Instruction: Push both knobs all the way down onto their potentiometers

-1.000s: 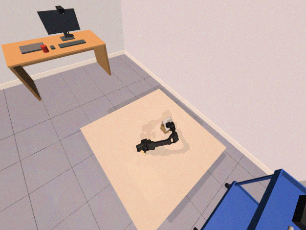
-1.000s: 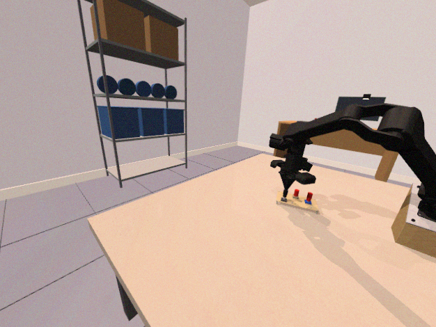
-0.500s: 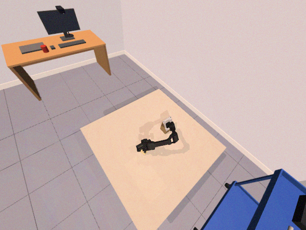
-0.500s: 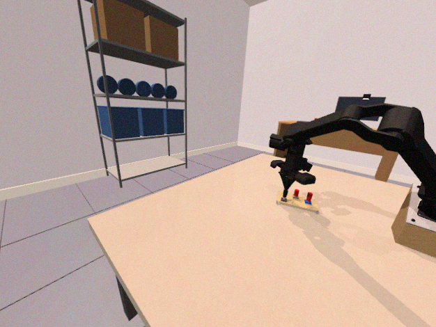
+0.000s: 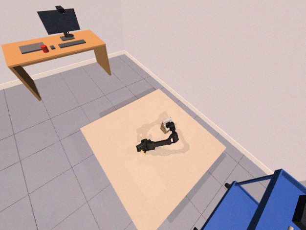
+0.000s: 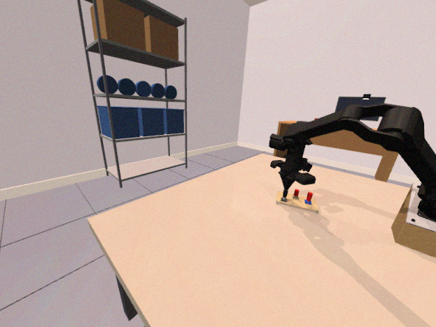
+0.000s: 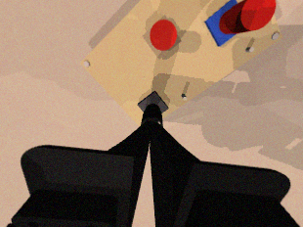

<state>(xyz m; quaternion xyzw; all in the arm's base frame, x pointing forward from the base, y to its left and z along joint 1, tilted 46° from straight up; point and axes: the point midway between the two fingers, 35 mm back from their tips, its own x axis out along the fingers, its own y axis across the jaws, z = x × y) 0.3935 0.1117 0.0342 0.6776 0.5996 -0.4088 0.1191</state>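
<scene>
Right now the dark square part is 2 cm below my gripper tip. Round my gripper tip: red knob (8 cm behind, 5 cm to the right, 2 cm below).
</scene>
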